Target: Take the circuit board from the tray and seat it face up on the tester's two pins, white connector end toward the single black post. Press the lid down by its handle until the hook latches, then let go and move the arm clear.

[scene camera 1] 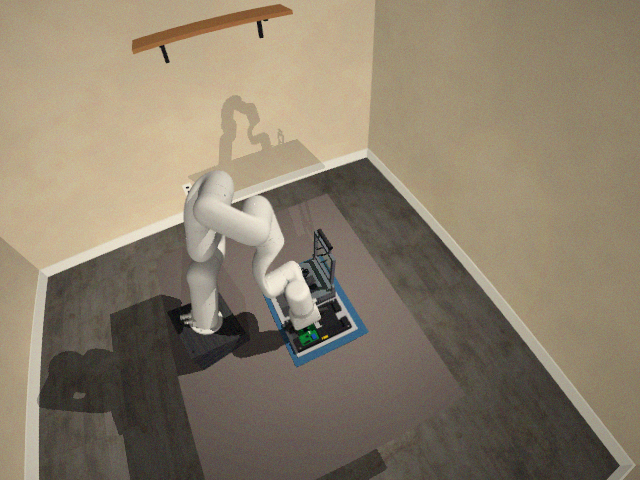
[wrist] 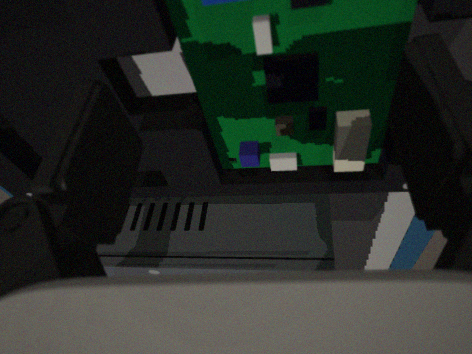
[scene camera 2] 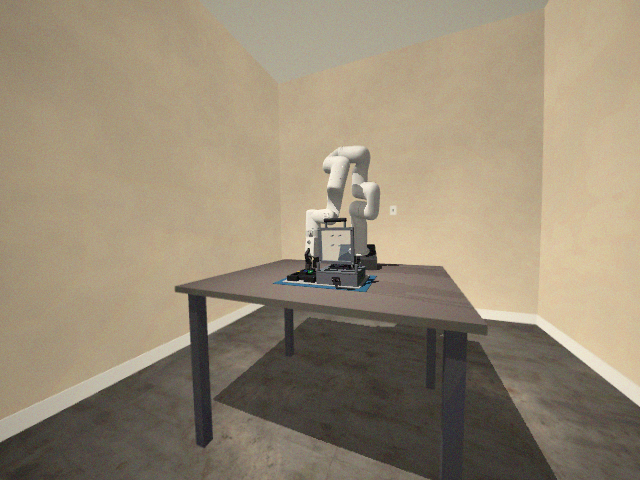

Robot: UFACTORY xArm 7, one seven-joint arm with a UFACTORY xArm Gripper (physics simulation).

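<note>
The green circuit board lies face up in the black tray, its chips and light connector blocks showing. My gripper is open and empty, low over the board. In the wrist view its fingers stand on either side of the board's near part, the right one close to the board's edge, the left one with a gap. The grey tester stands beside the tray with its lid raised and the black handle on top. The pins and post cannot be made out.
A blue mat lies under tray and tester on the brown table. In the wrist view a grey slotted surface lies near the board's near end. The raised lid stands close to the arm.
</note>
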